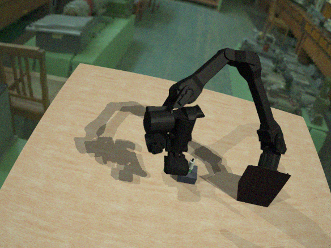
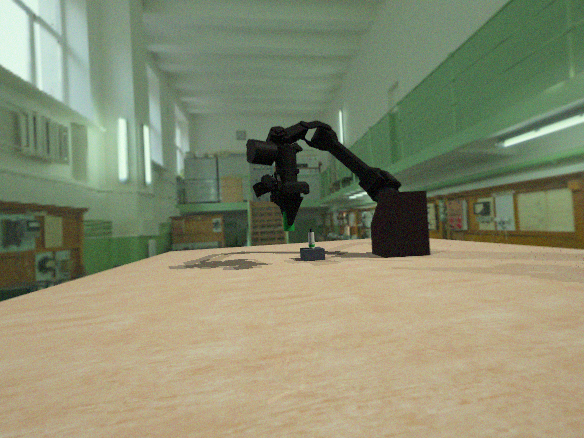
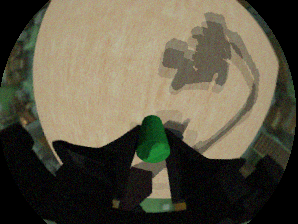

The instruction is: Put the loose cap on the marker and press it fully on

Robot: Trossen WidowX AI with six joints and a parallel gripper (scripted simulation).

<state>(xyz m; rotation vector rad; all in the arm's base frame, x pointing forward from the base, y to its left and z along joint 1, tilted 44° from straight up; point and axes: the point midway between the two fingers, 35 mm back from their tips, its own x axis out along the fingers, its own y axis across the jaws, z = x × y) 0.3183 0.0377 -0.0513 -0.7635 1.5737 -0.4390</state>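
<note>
The white marker is 7 cm behind my gripper tip, 8 cm to the right of it and 4 cm below it. Also, from my gripper tip: green cap 1 cm above; then block 7 cm behind, 8 cm to the right, 9 cm below.
</note>
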